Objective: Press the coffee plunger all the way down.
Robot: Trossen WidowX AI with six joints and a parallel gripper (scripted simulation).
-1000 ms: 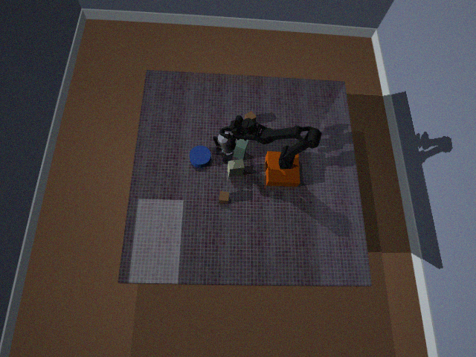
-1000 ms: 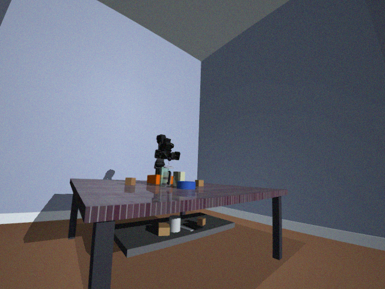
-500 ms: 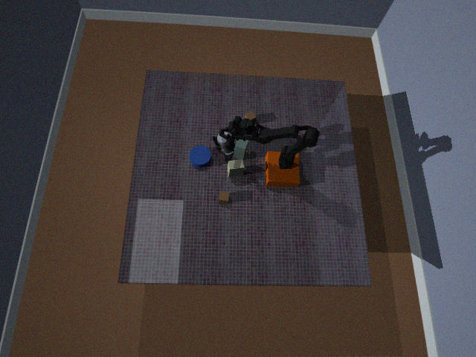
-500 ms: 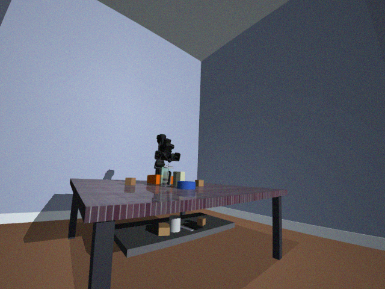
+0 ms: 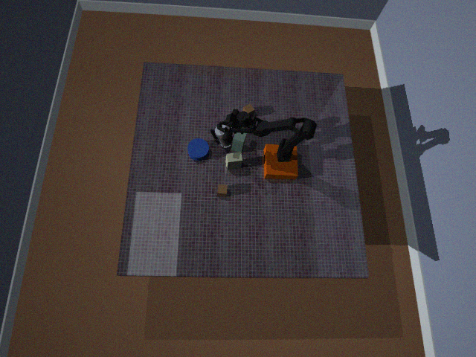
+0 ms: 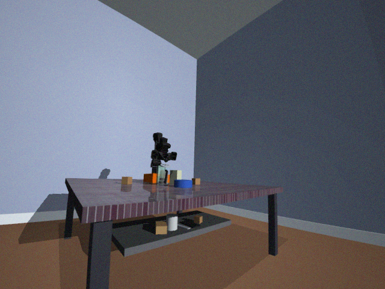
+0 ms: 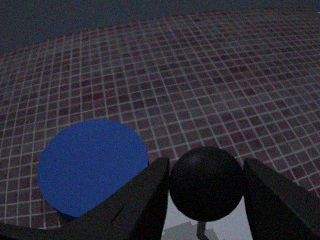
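The coffee press lies 10 mm behind my gripper tip and 90 mm below it. The rest, counted from my gripper tip: blue disc (110 mm ahead, 60 mm to the left, 150 mm below); pale green box (120 mm behind, 50 mm to the left, 110 mm below); pale box (80 mm behind, 160 mm to the left, 120 mm below).
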